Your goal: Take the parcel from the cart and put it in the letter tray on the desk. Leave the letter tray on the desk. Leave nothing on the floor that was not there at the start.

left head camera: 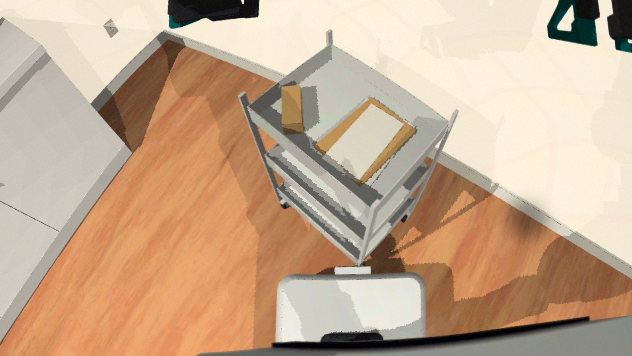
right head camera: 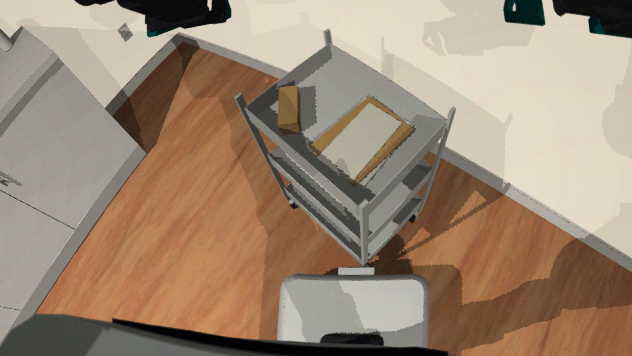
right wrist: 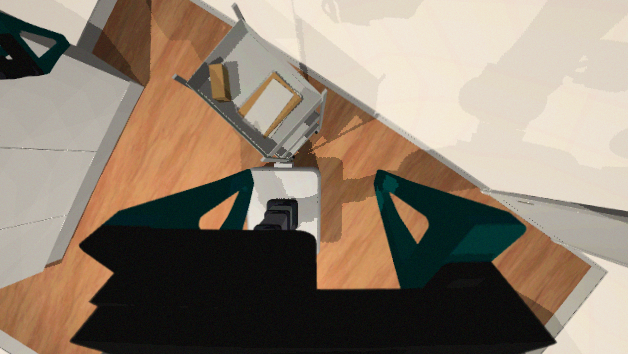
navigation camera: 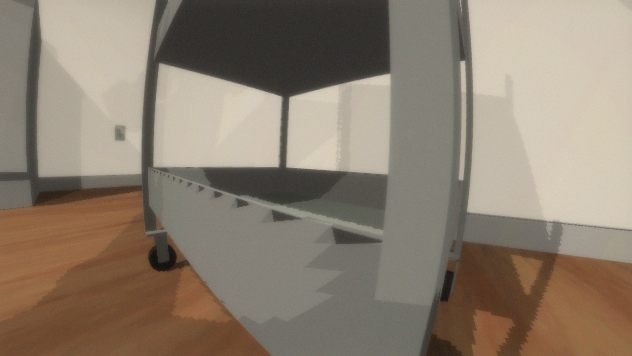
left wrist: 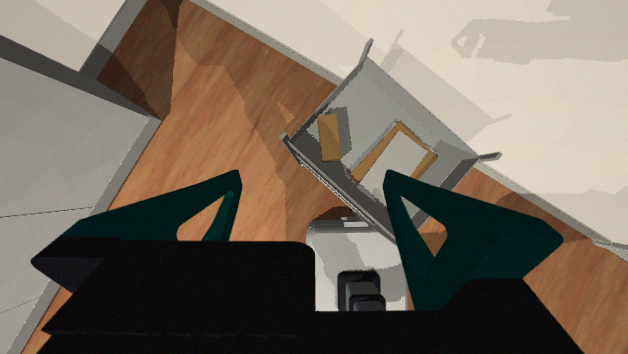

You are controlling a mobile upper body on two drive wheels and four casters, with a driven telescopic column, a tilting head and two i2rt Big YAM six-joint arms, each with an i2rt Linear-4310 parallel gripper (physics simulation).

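Places are measured from the left arm's base along level axes (x right, y ahead, z up), in metres.
Pixels of known places: left gripper, fingertip midpoint: [left head camera: 227, 12] [right head camera: 204, 18] [right wrist: 39, 41] [left wrist: 312, 177]; right gripper, fingertip midpoint: [left head camera: 583, 38] [right head camera: 549, 20] [right wrist: 313, 176].
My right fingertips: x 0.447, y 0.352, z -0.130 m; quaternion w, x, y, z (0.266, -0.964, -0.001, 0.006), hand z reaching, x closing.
Note:
Ahead of a thing's pixels: the offset from my right fingertips to its top centre. "pt": to the spot under its first point.
The parcel, a small brown box @(dx -0.395, dy +0.329, dz -0.565 m) [left head camera: 291, 107] [right head camera: 288, 107] [left wrist: 329, 137] [right wrist: 219, 82], lies in the top tray of the grey cart [left head camera: 368, 230] [right head camera: 364, 230] [navigation camera: 422, 150], near its left corner in the head views. My left gripper [left wrist: 312, 177] is open with nothing between its fingers. It hangs high above the floor and cart, away from the parcel, and shows partly at the top edge of the head views. My right gripper [right wrist: 313, 176] is open and empty, high up, and shows partly at the top right of the head views. The letter tray does not show in these views.
A flat brown envelope with a white sheet @(dx -0.202, dy +0.237, dz -0.604 m) [left head camera: 367, 142] [right head camera: 362, 135] [right wrist: 270, 107] lies beside the parcel. A light grey cabinet-like unit @(pt dx -1.452, dy +0.458, dz -0.740 m) [left head camera: 65, 125] [right head camera: 65, 135] stands at the left. My white base [left head camera: 370, 300] [right head camera: 370, 300] is close to the cart's near corner post. Walls stand behind the cart.

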